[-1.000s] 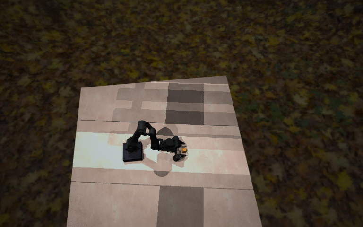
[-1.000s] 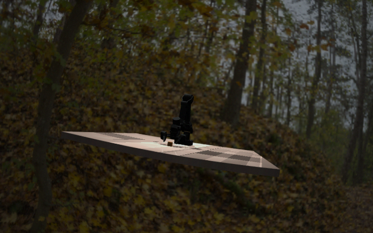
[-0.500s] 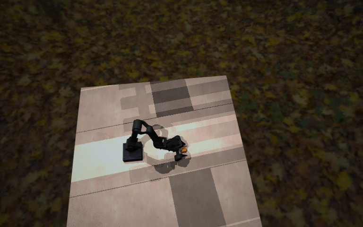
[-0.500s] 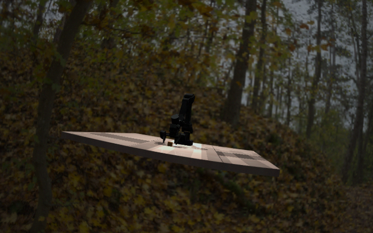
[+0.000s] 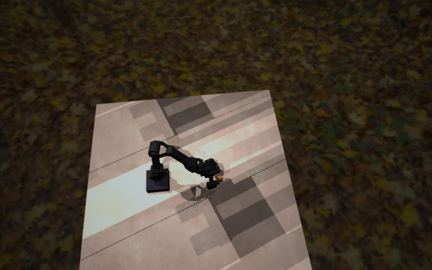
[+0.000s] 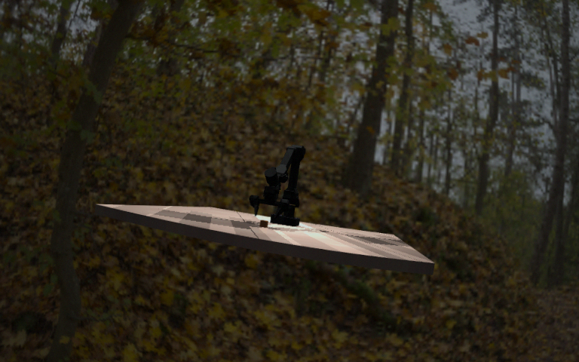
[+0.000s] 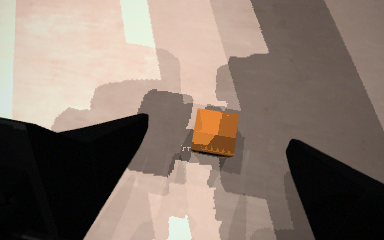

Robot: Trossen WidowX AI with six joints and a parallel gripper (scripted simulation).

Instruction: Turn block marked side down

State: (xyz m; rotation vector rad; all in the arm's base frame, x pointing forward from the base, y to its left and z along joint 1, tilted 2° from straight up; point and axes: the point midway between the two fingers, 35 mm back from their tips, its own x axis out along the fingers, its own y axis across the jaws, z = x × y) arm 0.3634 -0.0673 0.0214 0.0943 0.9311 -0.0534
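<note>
The small orange block lies 3 cm below my gripper tip.
</note>
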